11 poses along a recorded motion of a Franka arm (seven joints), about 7.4 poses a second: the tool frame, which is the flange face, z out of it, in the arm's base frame.
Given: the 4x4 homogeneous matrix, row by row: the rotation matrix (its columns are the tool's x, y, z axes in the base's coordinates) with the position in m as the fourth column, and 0 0 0 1 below. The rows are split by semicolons.
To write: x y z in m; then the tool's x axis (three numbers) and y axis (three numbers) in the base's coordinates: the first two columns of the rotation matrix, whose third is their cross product. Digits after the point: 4 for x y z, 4 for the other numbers.
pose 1, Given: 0.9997, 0.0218, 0.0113, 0.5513; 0.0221, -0.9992, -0.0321, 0.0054; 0.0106, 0.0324, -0.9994, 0.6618; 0, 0, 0, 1
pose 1, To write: 0.5513, 0.0054, 0.6618, 0.9997, 0.0221, 0.0106, 0.0218, -0.9992, 0.0324
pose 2, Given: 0.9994, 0.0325, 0.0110, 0.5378; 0.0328, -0.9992, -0.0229, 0.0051; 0.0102, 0.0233, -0.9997, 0.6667; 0, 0, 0, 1
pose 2, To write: 0.5378, 0.0051, 0.6667, 0.9994, 0.0328, 0.0102, 0.0325, -0.9992, 0.0233
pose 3, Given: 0.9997, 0.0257, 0.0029, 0.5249; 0.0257, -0.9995, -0.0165, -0.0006; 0.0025, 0.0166, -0.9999, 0.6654; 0, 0, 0, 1
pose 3, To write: 0.5249, -0.0006, 0.6654, 0.9997, 0.0257, 0.0025, 0.0257, -0.9995, 0.0166
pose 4, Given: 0.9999, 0.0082, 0.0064, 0.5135; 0.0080, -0.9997, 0.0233, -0.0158; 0.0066, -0.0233, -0.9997, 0.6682; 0, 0, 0, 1
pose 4, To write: 0.5135, -0.0158, 0.6682, 0.9999, 0.0080, 0.0066, 0.0082, -0.9997, -0.0233
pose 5, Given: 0.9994, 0.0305, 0.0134, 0.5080; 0.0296, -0.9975, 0.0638, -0.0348; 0.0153, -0.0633, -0.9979, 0.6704; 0, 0, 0, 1
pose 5, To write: 0.5080, -0.0348, 0.6704, 0.9994, 0.0296, 0.0153, 0.0305, -0.9975, -0.0633
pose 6, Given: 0.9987, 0.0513, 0.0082, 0.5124; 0.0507, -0.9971, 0.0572, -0.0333; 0.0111, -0.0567, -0.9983, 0.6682; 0, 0, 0, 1
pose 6, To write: 0.5124, -0.0333, 0.6682, 0.9987, 0.0507, 0.0111, 0.0513, -0.9971, -0.0567
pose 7, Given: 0.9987, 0.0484, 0.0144, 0.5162; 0.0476, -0.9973, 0.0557, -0.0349; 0.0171, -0.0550, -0.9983, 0.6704; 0, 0, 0, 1
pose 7, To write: 0.5162, -0.0349, 0.6704, 0.9987, 0.0476, 0.0171, 0.0484, -0.9973, -0.0550
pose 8, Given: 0.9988, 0.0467, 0.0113, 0.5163; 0.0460, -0.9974, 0.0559, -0.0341; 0.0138, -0.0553, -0.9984, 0.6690; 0, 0, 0, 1
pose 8, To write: 0.5163, -0.0341, 0.6690, 0.9988, 0.0460, 0.0138, 0.0467, -0.9974, -0.0553
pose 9, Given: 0.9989, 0.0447, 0.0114, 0.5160; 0.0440, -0.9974, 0.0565, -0.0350; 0.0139, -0.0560, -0.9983, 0.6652; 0, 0, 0, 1
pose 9, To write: 0.5160, -0.0350, 0.6652, 0.9989, 0.0440, 0.0139, 0.0447, -0.9974, -0.0560
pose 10, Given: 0.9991, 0.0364, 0.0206, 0.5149; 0.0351, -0.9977, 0.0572, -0.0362; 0.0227, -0.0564, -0.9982, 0.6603; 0, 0, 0, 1
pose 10, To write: 0.5149, -0.0362, 0.6603, 0.9991, 0.0351, 0.0227, 0.0364, -0.9977, -0.0564
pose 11, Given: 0.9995, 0.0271, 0.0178, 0.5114; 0.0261, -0.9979, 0.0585, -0.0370; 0.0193, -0.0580, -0.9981, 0.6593; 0, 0, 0, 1
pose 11, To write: 0.5114, -0.0370, 0.6593, 0.9995, 0.0261, 0.0193, 0.0271, -0.9979, -0.0580
